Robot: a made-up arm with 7 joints.
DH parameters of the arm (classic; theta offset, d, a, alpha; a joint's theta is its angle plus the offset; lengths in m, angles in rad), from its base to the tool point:
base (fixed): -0.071 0 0 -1.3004
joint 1: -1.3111 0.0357 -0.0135 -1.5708
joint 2: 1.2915 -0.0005 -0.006 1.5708
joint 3: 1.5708 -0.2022 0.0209 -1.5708
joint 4: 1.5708 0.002 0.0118 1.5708
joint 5: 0 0.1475 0.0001 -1.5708
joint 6: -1.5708 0 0.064 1.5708
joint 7: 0 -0.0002 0 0
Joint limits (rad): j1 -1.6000..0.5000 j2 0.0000..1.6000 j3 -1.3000..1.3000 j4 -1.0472..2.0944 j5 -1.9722..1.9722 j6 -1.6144..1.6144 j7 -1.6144..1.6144
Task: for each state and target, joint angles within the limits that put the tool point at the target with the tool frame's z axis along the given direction. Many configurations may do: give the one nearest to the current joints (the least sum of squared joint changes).
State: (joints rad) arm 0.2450 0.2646 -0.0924 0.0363 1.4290 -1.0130 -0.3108
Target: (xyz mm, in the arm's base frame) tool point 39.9 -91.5 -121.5 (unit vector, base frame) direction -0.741 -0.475 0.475
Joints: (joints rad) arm 0.5000 0.0001 -0.8721 -0.7724 1.4472 -0.3478 -0.3108
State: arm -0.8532 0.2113 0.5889 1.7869 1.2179 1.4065 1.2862
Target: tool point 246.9 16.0 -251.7 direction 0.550 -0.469 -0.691
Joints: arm -1.3276 0.0429 0.6475 2.0555 1.2728 1.3639 1.2862
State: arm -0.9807 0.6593 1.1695 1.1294 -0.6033 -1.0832 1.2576
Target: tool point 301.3 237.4 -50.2 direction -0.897 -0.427 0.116
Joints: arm -1.3885 0.5251 1.1362 1.2328 -0.5393 -1.4787 1.2576
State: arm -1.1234 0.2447 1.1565 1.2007 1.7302 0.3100 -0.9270
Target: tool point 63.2 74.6 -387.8 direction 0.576 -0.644 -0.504
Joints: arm -0.5626 0.1512 1.0425 1.9020 1.7048 0.7084 -0.9270
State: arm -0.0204 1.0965 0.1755 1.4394 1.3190 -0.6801 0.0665
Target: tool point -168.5 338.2 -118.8 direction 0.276 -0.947 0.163
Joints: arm 0.4985 1.1829 -0.1171 1.5612 1.6314 -1.4586 0.0665
